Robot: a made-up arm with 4 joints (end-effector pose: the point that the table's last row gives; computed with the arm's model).
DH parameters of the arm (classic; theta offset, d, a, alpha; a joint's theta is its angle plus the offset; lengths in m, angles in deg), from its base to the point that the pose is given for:
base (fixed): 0 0.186 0 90
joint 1: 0 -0.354 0.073 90
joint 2: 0 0.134 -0.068 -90
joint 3: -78.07 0 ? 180
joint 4: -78.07 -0.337 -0.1 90
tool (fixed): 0 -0.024 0 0
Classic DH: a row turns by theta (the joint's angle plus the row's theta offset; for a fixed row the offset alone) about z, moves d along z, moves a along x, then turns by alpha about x.
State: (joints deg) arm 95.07 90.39 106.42 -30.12
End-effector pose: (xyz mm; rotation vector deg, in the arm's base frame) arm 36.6 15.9 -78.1 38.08 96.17 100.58
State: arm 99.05 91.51 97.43 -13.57
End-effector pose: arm 140.1 30.5 -67.8 12.07 109.05 115.30
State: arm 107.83 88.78 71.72 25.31
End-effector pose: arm 329.7 105.9 20.2 58.50 -114.08 -98.49
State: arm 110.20 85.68 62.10 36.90
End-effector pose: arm 365.4 128.7 56.3 70.63 -104.31 -77.08
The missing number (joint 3, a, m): 0.3628
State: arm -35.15 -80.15 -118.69 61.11
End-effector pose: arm 284.1 -14.5 -20.2 96.70 -115.07 -30.82
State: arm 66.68 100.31 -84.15 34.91
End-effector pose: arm 58.8 794.0 -45.7 102.91 37.95 5.16
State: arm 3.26 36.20 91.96 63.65
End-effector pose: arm 47.9 -40.5 73.1 -7.95 -30.50 -35.78
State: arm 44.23 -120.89 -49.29 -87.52
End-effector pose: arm 739.9 225.1 204.2 -6.69 -47.77 127.64
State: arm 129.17 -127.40 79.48 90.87
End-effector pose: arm -41.7 711.1 441.2 -133.10 -59.83 47.71
